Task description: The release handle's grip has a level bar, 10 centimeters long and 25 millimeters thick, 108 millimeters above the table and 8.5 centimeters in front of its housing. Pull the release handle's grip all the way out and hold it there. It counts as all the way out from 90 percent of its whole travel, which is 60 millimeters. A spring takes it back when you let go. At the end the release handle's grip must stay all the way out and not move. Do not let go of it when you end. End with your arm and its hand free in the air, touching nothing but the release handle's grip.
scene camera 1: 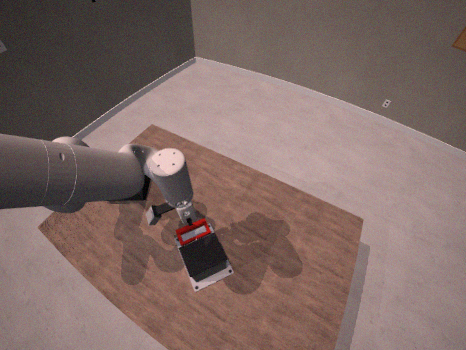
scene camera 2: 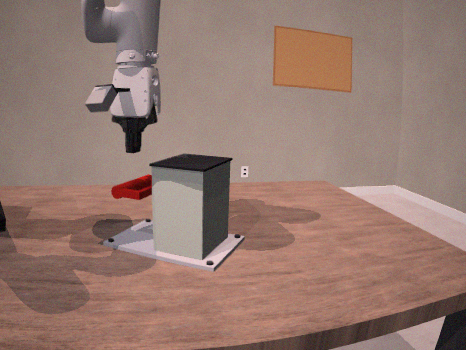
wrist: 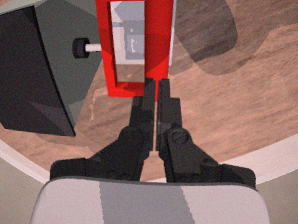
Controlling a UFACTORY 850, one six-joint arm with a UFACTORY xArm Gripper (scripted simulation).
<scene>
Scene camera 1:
housing: 202, 254
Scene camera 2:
gripper: 133, 152
housing: 190, 193
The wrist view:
gripper: 156, 94
housing: 53, 73
</scene>
